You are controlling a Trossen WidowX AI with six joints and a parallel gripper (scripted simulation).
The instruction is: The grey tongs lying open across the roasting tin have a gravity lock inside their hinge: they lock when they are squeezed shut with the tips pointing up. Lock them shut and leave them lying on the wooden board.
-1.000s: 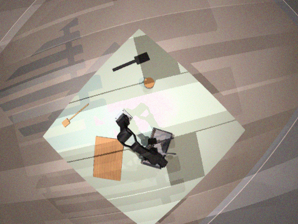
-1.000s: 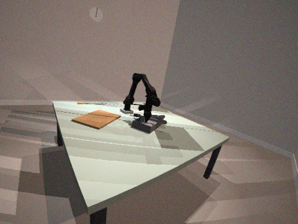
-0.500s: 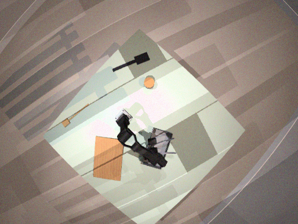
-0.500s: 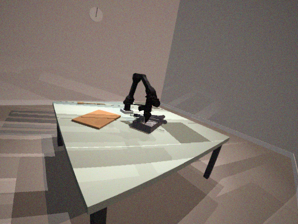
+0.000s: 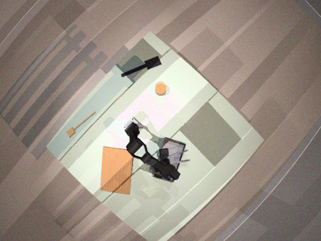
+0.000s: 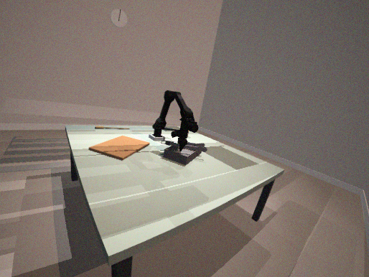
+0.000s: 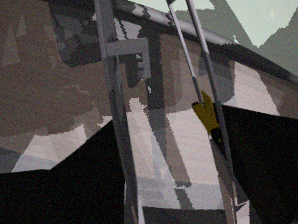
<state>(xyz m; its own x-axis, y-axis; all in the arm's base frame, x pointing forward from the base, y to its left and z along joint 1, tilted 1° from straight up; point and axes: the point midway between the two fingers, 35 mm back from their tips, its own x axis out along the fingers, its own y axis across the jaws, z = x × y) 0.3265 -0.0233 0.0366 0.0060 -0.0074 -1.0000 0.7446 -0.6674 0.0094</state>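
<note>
Now: gripper tip 30 mm short of the roasting tin and 20 mm to the right of it. Also, from my gripper tip: black spatula (580 mm behind, 430 mm to the left, 20 mm below); orange puck (370 mm to the left, 360 mm behind, 10 mm above); wooden board (330 mm to the right, 220 mm behind, 20 mm below).
</note>
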